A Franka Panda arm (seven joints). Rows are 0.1 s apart.
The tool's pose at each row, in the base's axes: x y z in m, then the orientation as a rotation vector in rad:
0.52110, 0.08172, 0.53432, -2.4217, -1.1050, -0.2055
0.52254, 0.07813, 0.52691, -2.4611, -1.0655, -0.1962
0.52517, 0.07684, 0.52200, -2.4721, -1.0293, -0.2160
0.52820, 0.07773, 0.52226, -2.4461, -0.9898, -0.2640
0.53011, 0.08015, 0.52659, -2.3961, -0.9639, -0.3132
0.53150, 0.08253, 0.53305, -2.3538, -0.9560, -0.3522
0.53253, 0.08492, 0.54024, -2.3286, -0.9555, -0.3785
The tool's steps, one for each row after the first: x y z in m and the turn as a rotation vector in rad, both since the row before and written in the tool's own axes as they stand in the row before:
-0.00384, 0.00572, 0.00474, -0.0206, -0.0080, 0.0371
-0.00050, 0.00437, 0.00366, -0.0073, 0.0190, 0.0234
0.00279, 0.00149, 0.00010, 0.0155, 0.0506, 0.0132
0.00434, -0.00175, -0.00253, 0.0320, 0.0563, -0.0010
0.00492, -0.00299, -0.00402, 0.0245, 0.0420, -0.0103
0.00518, -0.00359, -0.00433, 0.0124, 0.0257, -0.0099

